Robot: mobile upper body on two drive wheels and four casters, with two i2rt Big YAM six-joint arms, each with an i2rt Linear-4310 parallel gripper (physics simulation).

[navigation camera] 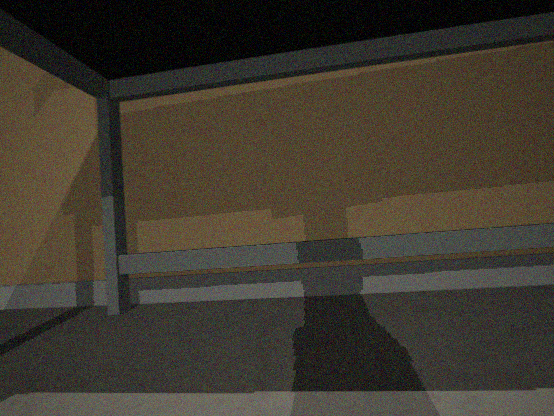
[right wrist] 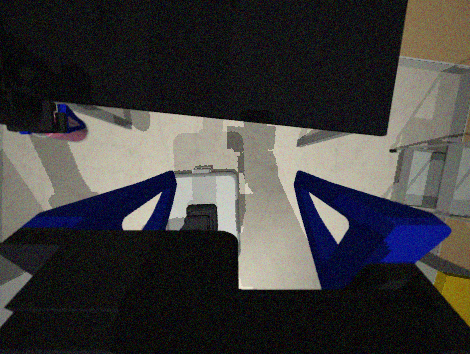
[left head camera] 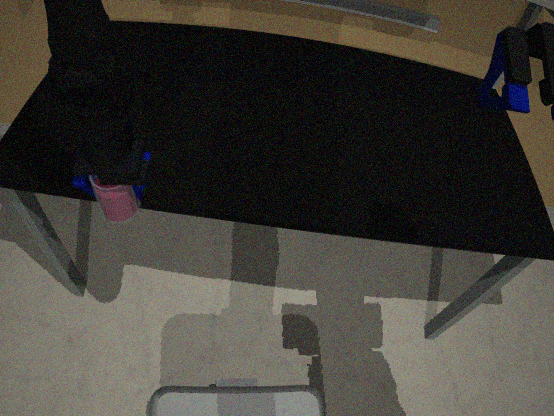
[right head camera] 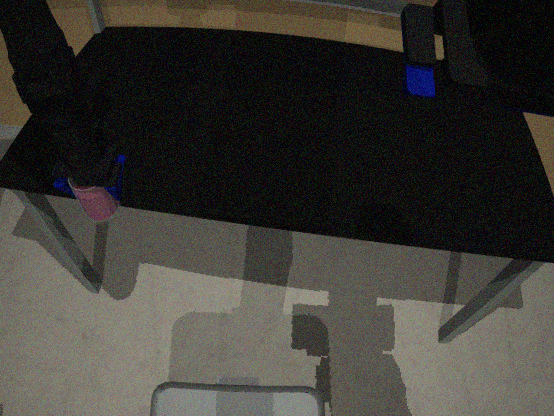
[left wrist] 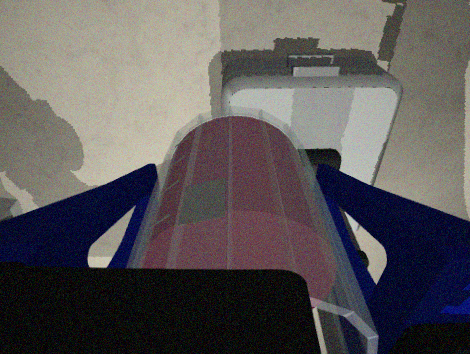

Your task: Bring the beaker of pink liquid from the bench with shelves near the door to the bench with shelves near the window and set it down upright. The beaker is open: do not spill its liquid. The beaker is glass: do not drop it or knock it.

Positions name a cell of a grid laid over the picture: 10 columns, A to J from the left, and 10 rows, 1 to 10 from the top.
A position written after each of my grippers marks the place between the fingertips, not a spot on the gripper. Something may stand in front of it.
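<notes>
My left gripper (left head camera: C5) is visible, and the left wrist view shows my left gripper (left wrist: F5) too. My right gripper (right head camera: I3) is visible, with my right gripper (left head camera: J3) and my right gripper (right wrist: F6) shown in those views as well. A glass beaker of pink liquid (left head camera: C5) is visible; other views of the glass beaker of pink liquid (right head camera: B5) include the left wrist view of the glass beaker of pink liquid (left wrist: F6). In the navigation camera view the glass beaker of pink liquid is out of frame.
</notes>
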